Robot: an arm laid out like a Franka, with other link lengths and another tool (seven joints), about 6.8 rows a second.
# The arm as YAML. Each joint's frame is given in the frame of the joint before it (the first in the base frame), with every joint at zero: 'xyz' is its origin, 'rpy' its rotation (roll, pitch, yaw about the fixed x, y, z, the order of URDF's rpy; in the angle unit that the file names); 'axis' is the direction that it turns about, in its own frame. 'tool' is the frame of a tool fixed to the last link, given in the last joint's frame.
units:
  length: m
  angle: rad
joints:
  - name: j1
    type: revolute
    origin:
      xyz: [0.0, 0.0, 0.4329]
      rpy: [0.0, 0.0, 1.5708]
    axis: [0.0, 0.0, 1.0]
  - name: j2
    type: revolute
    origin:
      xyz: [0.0, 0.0, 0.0]
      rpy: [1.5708, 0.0, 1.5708]
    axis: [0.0, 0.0, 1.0]
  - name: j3
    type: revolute
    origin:
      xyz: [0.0, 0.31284, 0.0]
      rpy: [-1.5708, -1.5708, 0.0]
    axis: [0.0, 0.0, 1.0]
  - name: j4
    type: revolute
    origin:
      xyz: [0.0, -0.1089, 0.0]
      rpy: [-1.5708, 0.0, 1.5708]
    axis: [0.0, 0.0, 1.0]
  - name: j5
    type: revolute
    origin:
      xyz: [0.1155, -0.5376, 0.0]
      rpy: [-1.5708, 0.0, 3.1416]
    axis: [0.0, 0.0, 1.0]
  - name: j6
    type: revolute
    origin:
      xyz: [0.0, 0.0, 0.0]
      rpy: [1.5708, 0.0, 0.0]
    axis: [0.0, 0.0, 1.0]
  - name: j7
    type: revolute
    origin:
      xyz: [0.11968, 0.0, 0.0]
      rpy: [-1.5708, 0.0, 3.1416]
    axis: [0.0, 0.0, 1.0]
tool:
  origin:
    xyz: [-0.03, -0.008, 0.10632]
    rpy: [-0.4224, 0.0, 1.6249]
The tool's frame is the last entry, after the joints.
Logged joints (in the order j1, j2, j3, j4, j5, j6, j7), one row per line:
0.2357, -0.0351, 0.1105, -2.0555, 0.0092, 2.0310, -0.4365
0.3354, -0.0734, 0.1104, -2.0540, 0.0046, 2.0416, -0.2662
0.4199, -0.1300, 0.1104, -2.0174, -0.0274, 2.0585, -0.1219
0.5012, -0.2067, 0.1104, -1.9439, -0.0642, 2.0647, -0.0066
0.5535, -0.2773, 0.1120, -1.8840, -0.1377, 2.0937, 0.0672
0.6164, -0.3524, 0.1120, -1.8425, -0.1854, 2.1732, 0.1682
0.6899, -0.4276, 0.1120, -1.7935, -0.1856, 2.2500, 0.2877
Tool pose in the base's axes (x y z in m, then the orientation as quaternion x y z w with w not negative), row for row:
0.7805, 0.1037, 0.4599, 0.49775, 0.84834, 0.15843, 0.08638
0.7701, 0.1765, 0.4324, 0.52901, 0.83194, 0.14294, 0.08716
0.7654, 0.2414, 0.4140, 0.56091, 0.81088, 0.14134, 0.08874
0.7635, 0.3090, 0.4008, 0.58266, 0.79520, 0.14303, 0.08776
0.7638, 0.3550, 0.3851, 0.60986, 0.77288, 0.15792, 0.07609
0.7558, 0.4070, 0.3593, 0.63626, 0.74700, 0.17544, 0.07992
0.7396, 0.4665, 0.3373, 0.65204, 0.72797, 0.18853, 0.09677
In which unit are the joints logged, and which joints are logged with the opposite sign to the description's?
The joints are logged in radians. Opposite sign: j2, j3, j5.
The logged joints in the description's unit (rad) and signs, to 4 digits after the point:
0.2357, 0.0351, -0.1105, -2.0555, -0.0092, 2.0310, -0.4365
0.3354, 0.0734, -0.1104, -2.0540, -0.0046, 2.0416, -0.2662
0.4199, 0.1300, -0.1104, -2.0174, 0.0274, 2.0585, -0.1219
0.5012, 0.2067, -0.1104, -1.9439, 0.0642, 2.0647, -0.0066
0.5535, 0.2773, -0.1120, -1.8840, 0.1377, 2.0937, 0.0672
0.6164, 0.3524, -0.1120, -1.8425, 0.1854, 2.1732, 0.1682
0.6899, 0.4276, -0.1120, -1.7935, 0.1856, 2.2500, 0.2877

